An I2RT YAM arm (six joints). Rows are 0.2 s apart.
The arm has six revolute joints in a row. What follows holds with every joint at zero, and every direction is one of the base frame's.
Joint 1 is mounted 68 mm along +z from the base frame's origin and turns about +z.
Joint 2 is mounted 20 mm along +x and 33.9 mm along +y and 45.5 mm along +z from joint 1 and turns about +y.
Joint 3 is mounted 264 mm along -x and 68.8 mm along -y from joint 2 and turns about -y.
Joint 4 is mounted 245 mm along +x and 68.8 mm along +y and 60 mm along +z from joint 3 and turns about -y.
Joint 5 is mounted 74 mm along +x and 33.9 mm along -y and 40.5 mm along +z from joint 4 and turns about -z.
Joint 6 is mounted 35.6 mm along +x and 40.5 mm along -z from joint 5 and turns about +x.
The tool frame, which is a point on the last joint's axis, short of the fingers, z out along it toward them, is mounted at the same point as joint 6; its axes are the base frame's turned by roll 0, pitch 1.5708 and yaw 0 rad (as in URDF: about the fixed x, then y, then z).
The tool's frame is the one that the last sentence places.
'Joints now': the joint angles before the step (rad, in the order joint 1, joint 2, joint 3, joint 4, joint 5, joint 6). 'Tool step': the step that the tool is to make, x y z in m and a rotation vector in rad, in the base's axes. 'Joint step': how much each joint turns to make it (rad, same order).
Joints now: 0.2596, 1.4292, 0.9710, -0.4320, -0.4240, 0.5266
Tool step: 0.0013, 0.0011, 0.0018, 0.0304, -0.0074, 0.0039
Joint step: -0.0001, -0.0001, 0.0002, 0.0214, -0.0237, 0.0159
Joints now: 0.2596, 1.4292, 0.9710, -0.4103, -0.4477, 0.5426
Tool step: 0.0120, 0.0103, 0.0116, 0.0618, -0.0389, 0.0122
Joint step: 0.0188, 0.0313, 0.0515, 0.0527, -0.0320, 0.0425
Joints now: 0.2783, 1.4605, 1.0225, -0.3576, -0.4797, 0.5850
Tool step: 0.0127, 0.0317, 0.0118, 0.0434, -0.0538, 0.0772
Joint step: 0.0793, 0.0654, 0.0838, 0.0564, -0.0153, 0.0216
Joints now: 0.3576, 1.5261, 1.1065, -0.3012, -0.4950, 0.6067
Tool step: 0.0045, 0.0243, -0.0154, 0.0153, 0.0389, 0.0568
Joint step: 0.0591, 0.0715, 0.0131, 0.0408, -0.0175, 0.0263
